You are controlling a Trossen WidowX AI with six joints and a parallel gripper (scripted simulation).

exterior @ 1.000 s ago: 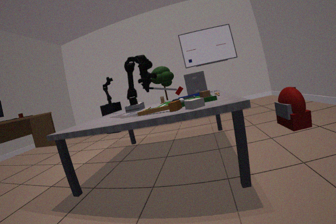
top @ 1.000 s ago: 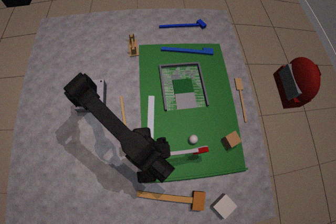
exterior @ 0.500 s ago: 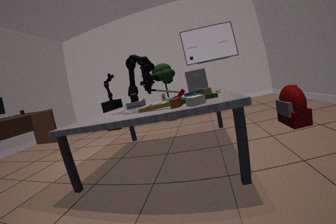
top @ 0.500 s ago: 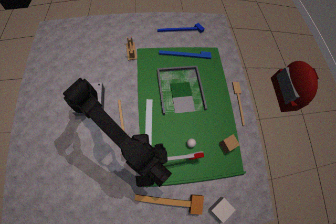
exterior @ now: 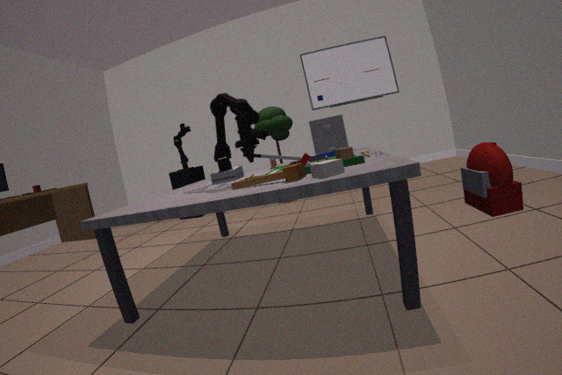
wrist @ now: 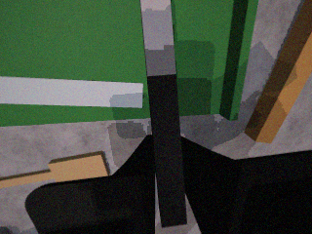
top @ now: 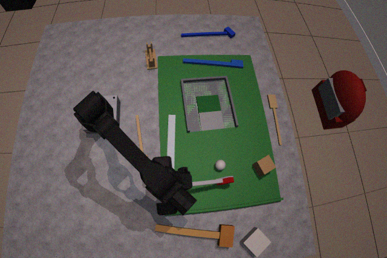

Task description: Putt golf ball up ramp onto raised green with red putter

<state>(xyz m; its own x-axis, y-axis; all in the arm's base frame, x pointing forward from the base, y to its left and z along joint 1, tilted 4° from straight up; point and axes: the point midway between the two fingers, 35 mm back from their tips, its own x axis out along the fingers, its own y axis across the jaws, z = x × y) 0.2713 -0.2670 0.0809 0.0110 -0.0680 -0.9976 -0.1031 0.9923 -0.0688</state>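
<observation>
My gripper tip is now 16 cm to the right of the white strip, 8 cm above it and 2 cm short of it. From my gripper tip the other things lie so: red putter 12 cm ahead, 2 cm to the left; tan block 40 cm ahead, 8 cm to the left, 5 cm below; white golf ball 21 cm ahead, 9 cm to the left, 6 cm below.
</observation>
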